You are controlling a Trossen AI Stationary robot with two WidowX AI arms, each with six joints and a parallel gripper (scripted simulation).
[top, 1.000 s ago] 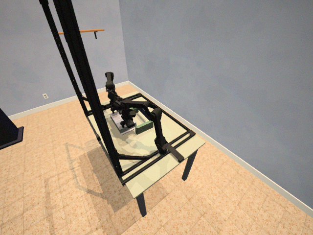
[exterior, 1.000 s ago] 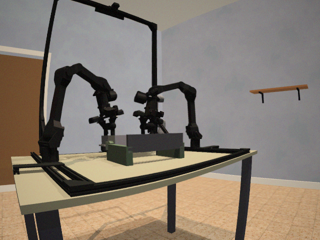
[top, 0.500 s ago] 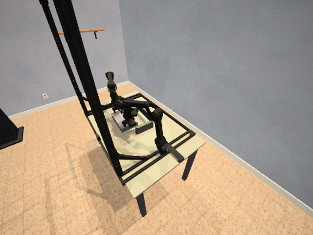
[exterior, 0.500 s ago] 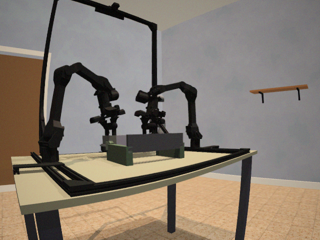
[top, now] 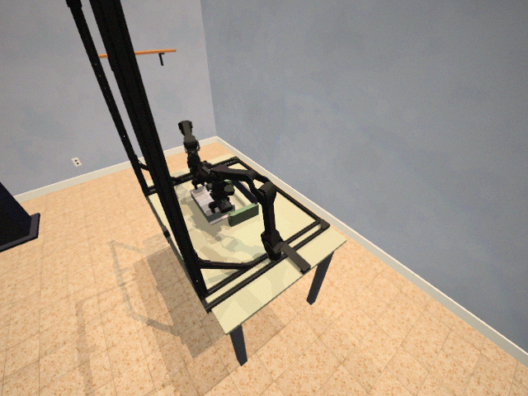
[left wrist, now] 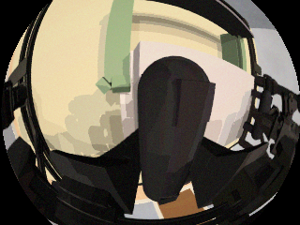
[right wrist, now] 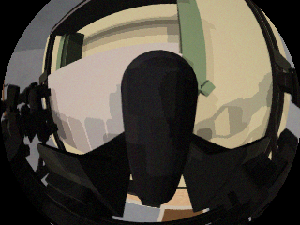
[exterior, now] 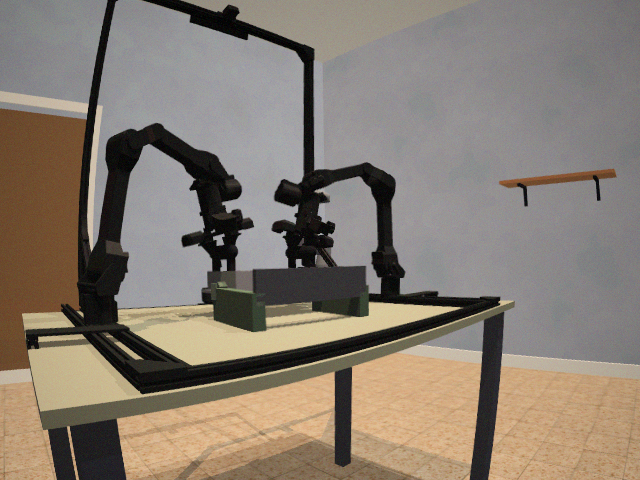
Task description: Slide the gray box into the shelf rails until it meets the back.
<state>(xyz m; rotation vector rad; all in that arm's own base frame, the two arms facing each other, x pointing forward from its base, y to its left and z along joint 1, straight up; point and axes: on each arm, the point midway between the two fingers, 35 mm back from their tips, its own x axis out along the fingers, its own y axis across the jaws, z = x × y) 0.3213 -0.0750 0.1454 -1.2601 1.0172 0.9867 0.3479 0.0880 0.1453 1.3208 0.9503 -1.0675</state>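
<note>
Right now my right hand is 120 mm to the right of the gray box, 50 mm above it and 10 mm short of it. Round my right hand: gray back plate: 220 mm ahead, 110 mm to the left, 70 mm below.
Right now my left hand is 12 cm to the left of the gray box and 5 cm above it. The rest, counted from my left hand: gray back plate: 20 cm ahead, 13 cm to the right, 7 cm below.
</note>
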